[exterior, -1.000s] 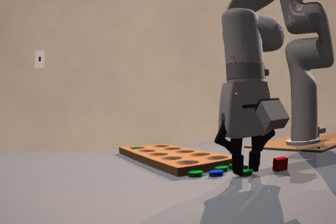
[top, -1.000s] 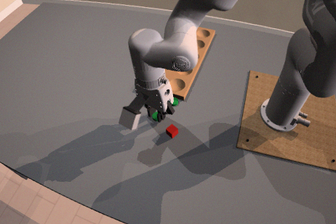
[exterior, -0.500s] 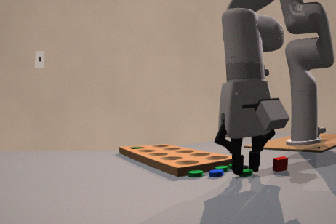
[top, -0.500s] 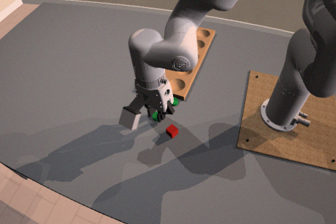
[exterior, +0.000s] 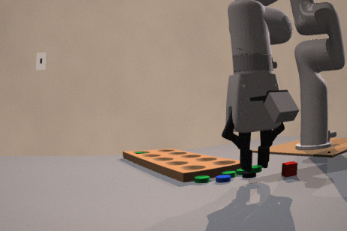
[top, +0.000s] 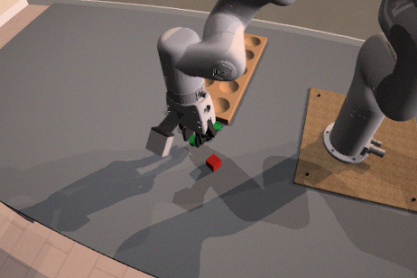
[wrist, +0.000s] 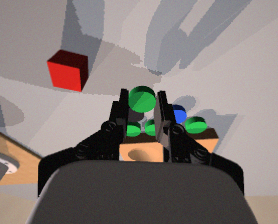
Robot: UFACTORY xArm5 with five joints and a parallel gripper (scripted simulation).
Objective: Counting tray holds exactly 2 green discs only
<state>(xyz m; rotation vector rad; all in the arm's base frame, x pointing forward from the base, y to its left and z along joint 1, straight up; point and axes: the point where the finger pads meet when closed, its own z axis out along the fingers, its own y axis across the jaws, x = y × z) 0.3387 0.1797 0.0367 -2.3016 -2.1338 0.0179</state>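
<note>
Right now the black disc is 4 cm to the right of my hand, 4 cm below it and 1 cm behind it. Also, from my hand: red cube: 7 cm behind, 3 cm to the left, 3 cm below; blue disc: 4 cm to the right, 4 cm below, 4 cm ahead; wooden counting tray: 27 cm to the right, 6 cm ahead, 3 cm below.
</note>
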